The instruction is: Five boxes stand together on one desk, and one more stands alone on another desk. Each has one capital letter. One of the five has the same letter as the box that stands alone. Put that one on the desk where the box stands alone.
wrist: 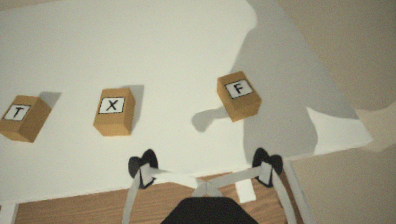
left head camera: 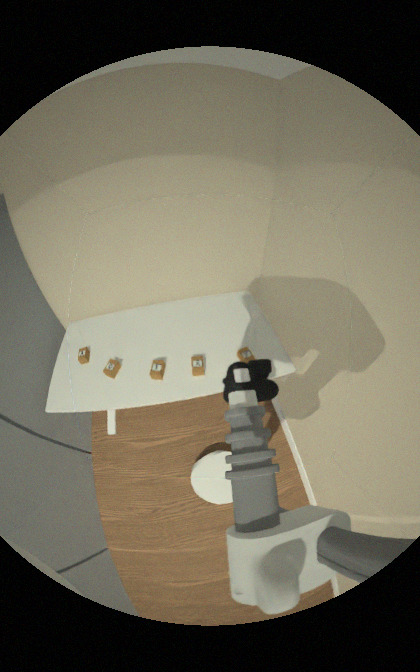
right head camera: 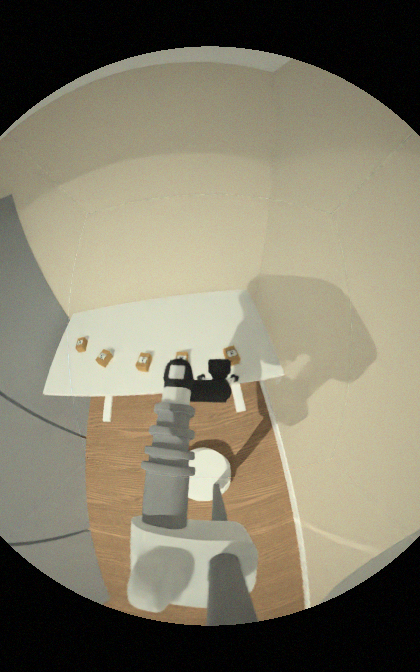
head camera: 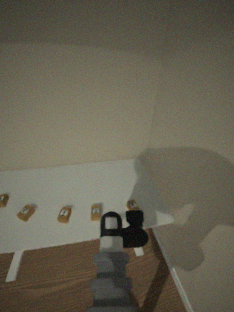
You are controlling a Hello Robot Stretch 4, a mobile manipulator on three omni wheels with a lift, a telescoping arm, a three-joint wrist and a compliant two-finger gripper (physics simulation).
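Places are measured from the robot's base along level axes (x left, y back, z up), in millimetres.
Pixels of known places: gripper, between the fingertips: (wrist: 204,161) (head camera: 126,225).
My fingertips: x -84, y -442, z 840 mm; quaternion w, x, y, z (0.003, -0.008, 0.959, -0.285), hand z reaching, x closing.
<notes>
For each thing: its top centre in the pictures, then the offset to it from my fingertips. Level surfaces: height alone.
- white desk, height of its surface: dz -148 mm
- F box, centre of its top: (wrist: 239,88) (head camera: 133,205) dx -72, dy -194, dz -98 mm
- X box, centre of its top: (wrist: 111,105) (head camera: 95,210) dx +189, dy -152, dz -98 mm
- T box, centre of its top: (wrist: 16,112) (head camera: 64,212) dx +401, dy -135, dz -98 mm
Five orange-brown boxes stand in a row on a white desk (head camera: 65,185) (left head camera: 150,325) (right head camera: 160,315) (wrist: 165,45). In the wrist view the F box (wrist: 239,96) (right head camera: 231,355) (left head camera: 245,354) is rightmost, the X box (wrist: 114,112) (left head camera: 198,365) is left of it, and the T box (wrist: 25,118) (left head camera: 157,369) (right head camera: 143,362) is further left. Two more boxes, one (left head camera: 112,368) (right head camera: 104,357) and the leftmost (left head camera: 83,355) (right head camera: 81,344), have letters too small to read. My gripper (wrist: 204,161) (right head camera: 218,377) is open and empty, above the desk's front edge, nearer me than the X and F boxes. The lone box does not show.
Beige walls (head camera: 75,100) (left head camera: 175,240) stand behind and right of the desk. A round white base part (left head camera: 212,477) (right head camera: 207,474) shows over the wood floor (left head camera: 150,500) (right head camera: 120,480) before it. White desk legs (left head camera: 111,421) (right head camera: 107,408) reach down near the front edge.
</notes>
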